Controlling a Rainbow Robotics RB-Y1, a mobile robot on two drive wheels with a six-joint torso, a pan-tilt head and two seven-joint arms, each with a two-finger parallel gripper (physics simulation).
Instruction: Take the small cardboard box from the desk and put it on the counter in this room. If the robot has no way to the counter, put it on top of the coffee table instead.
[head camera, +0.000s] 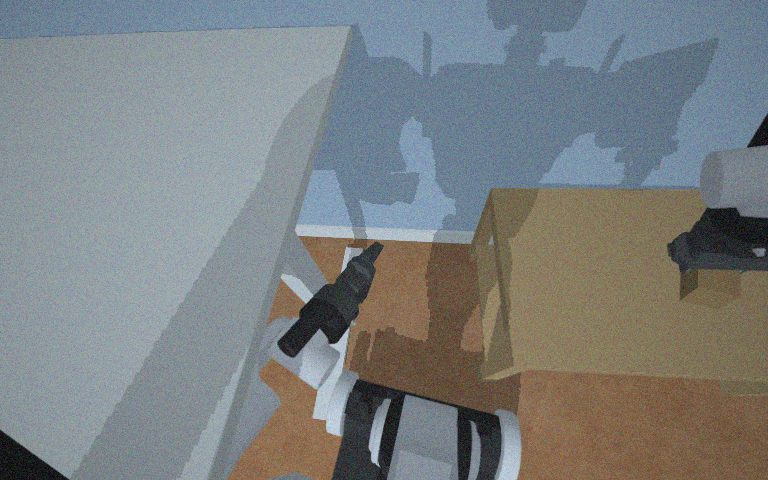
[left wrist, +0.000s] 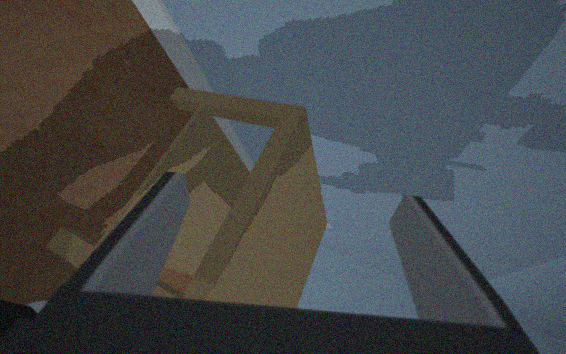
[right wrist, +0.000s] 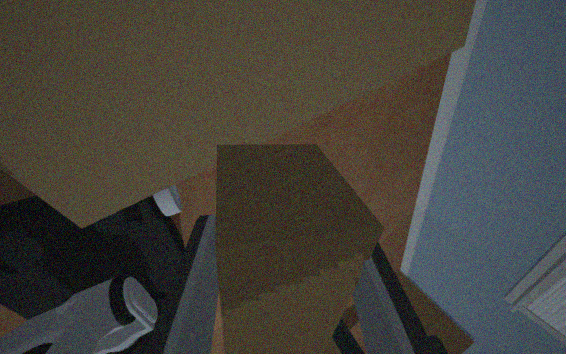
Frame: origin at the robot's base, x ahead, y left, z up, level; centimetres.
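Where they show: left gripper, fingertip midpoint: (head camera: 374, 261) (left wrist: 292, 198); right gripper, fingertip midpoint: (head camera: 708, 268) (right wrist: 279, 222).
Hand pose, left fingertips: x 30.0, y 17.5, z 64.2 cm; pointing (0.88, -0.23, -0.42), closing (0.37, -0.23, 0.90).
After its pixels a point has its place.
The small cardboard box (head camera: 710, 287) @(x 29.8, y -38.3, z 78.5 cm) (right wrist: 290, 200) @(x 38.0, y -41.2, z 77.5 cm) is a tan block at the right of the head view. My right gripper (head camera: 718, 264) @(x 35.0, y -41.4, z 75.5 cm) (right wrist: 279, 222) @(x 35.0, y -41.4, z 75.5 cm) is shut on it, with a finger on each side. The box is held over a large tan, open-sided piece of furniture (head camera: 594, 283) @(x 43.9, y -39.0, z 45.0 cm) (left wrist: 280, 235) @(x 47.8, y -36.8, z 45.0 cm) (right wrist: 175, 75) @(x 37.5, y -40.1, z 45.0 cm), perhaps the desk; whether they touch cannot be told. My left gripper (head camera: 378, 247) @(x 30.0, y 17.5, z 64.2 cm) (left wrist: 292, 198) @(x 30.0, y 17.5, z 64.2 cm) is open and empty, between a pale grey slab and the tan furniture. I cannot identify a counter or coffee table for certain.
The large pale grey slab (head camera: 158, 130) fills the left of the head view, with its edge close to my left arm. A blue wall (head camera: 390, 215) @(x 71.9, y 26.0, z 19.2 cm) with a white baseboard (head camera: 396, 233) @(x 70.9, y 23.7, z 6.6 cm) runs behind. Brown floor (head camera: 611, 430) @(x 12.5, y -64.0, z 0.0 cm) shows below, beside my base (head camera: 424, 430).
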